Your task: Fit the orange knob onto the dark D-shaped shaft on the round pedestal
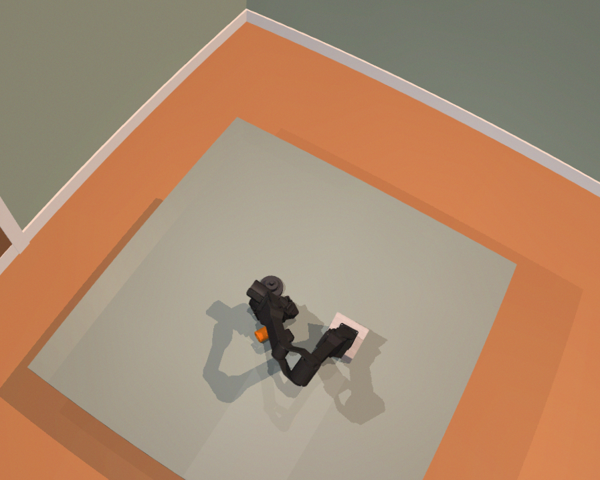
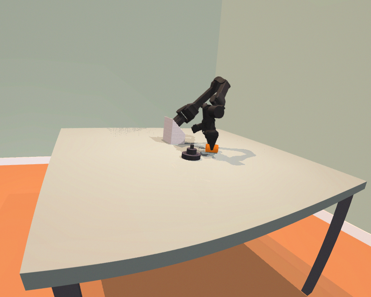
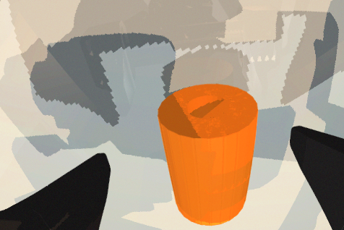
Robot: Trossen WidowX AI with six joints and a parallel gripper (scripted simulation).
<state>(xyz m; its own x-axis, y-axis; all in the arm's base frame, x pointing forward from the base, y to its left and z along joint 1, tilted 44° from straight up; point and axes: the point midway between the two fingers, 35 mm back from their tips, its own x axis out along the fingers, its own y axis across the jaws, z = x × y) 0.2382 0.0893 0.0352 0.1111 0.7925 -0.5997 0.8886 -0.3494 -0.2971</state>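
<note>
Now: the orange knob 1 cm to the left of my gripper tip. From my gripper tip the other things lie so: dark pedestal 7 cm ahead, 15 cm to the right, 1 cm above.
</note>
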